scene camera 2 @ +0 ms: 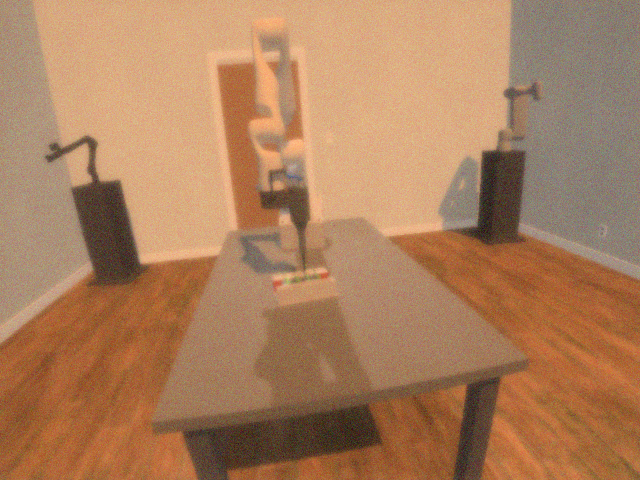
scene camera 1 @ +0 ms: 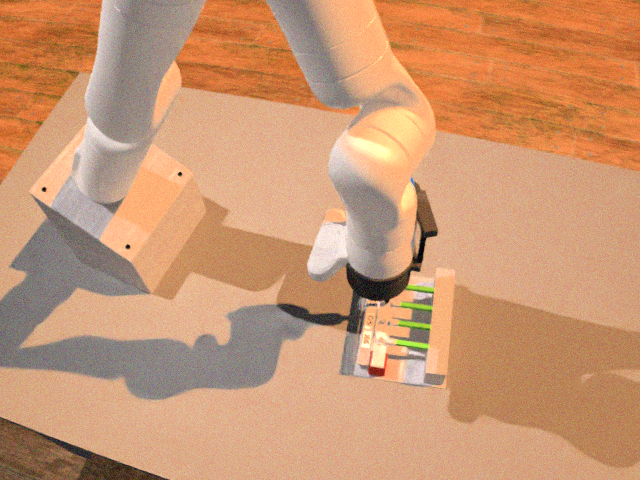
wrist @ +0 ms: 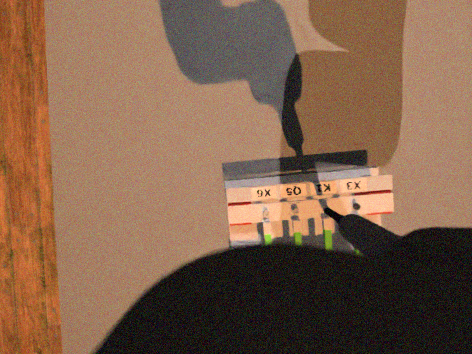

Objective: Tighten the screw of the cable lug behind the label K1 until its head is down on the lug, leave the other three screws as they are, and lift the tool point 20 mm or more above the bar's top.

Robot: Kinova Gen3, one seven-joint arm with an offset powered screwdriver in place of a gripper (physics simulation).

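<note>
The terminal bar stands behind a row of labels. Label K1 lies between label Q5 and label X3; label X6 is at the left end in the wrist view. My gripper, a dark screwdriver, has its point at the screw place behind K1. The point covers that screw, so its head height and any contact are hidden. The X3 screw, Q5 screw and X6 screw show beside it. In scene camera 1 the wrist hides the tool point.
Green cables run from the lugs to a pale upright block on the fixture. The fixture stands on the grey table. The arm's base box is at the left in scene camera 1.
</note>
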